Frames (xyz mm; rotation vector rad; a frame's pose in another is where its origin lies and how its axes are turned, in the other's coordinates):
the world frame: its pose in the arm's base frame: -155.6 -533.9 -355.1 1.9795 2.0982 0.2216
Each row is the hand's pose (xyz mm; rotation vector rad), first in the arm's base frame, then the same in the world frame.
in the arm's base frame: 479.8 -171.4 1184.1 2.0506 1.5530 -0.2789
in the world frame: 215.3 1060.5 -1316.6 0.0552 -0.5144 0.2494
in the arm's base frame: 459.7 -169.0 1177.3 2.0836 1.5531 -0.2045
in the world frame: 219.1 1039.5 -1315.9 0.0289 -0.4634 0.2737
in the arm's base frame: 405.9 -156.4 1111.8 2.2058 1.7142 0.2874
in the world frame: 239.2 970.6 -1269.0 -0.0874 -0.0705 0.2985
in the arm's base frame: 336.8 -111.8 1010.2 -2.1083 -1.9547 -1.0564
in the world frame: 294.5 879.1 -1193.8 -0.1784 0.5884 0.2193
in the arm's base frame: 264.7 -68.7 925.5 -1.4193 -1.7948 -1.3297
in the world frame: 347.2 789.3 -1135.5 -0.1479 1.1637 0.0143
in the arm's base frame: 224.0 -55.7 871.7 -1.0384 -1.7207 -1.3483
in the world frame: 366.1 736.3 -1096.2 -0.0769 1.4435 -0.1560
